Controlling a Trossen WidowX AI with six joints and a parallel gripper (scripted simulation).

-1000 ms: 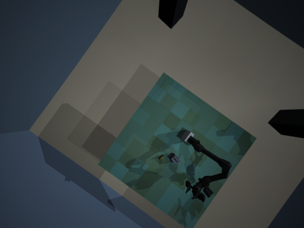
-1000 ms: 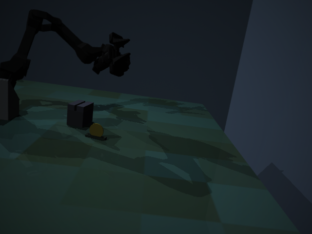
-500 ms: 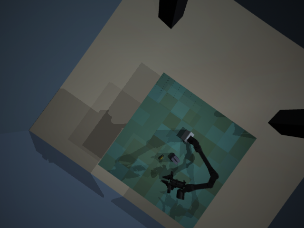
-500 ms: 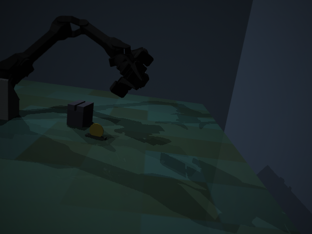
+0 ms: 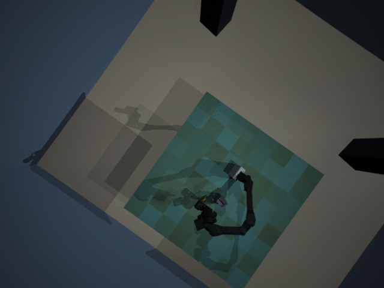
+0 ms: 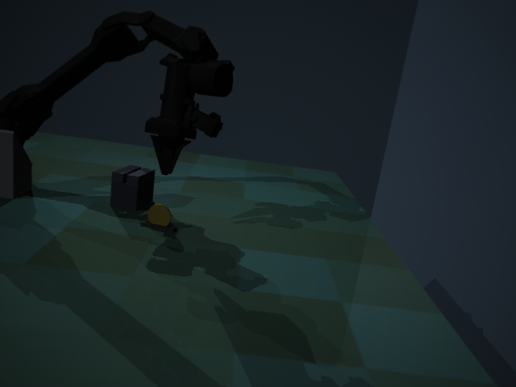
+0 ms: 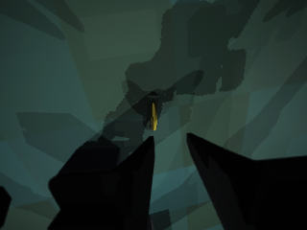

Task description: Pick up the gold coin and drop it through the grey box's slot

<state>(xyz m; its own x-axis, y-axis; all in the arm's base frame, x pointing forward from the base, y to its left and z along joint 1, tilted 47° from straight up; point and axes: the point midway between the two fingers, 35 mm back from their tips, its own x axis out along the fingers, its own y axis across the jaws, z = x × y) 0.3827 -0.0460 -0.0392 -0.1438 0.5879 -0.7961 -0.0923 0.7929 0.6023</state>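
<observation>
My gripper tip is 90 mm above the gold coin and 10 mm past it.
</observation>
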